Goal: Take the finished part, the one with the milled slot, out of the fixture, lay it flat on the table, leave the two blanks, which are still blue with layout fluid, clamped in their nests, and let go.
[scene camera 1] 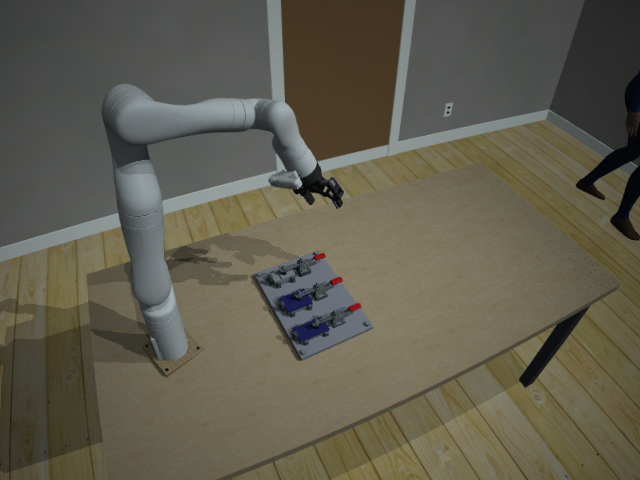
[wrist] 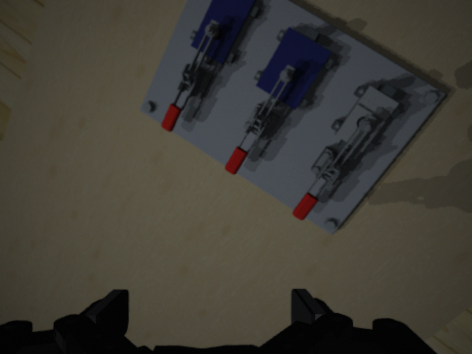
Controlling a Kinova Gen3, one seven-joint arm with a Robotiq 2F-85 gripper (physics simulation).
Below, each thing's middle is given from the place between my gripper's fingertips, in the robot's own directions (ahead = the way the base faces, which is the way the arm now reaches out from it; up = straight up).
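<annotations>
The fixture plate [scene camera 1: 339, 298] sits 6 cm to the right of my hand, 7 cm behind it and 31 cm below it. As for the finished part [wrist: 373, 102], I find it 4 cm to the left of my hand and 12 cm behind, and it is 28 cm below my hand.
</annotations>
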